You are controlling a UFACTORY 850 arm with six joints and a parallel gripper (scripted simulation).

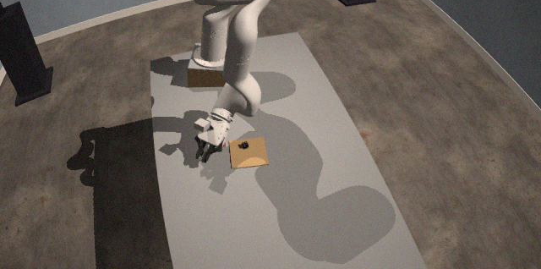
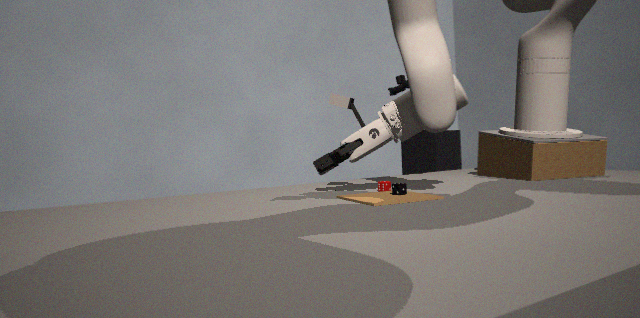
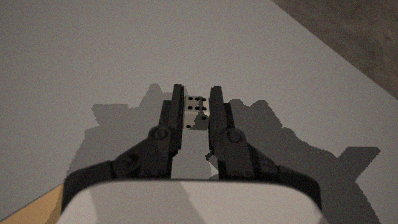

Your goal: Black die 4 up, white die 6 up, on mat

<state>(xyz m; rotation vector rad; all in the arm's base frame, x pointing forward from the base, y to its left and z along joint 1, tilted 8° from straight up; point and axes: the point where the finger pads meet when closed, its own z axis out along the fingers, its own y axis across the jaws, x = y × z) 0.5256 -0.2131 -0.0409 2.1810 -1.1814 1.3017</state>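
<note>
Right now my hand is 70 mm past the red die, 100 mm to the right of it and 50 mm above it. From my hand the other things lie so: tan mat (10 mm ahead, 180 mm to the left, 60 mm below); then black die (20 mm behind, 180 mm to the left, 50 mm below); then white die (10 mm to the right, 10 mm below).
</note>
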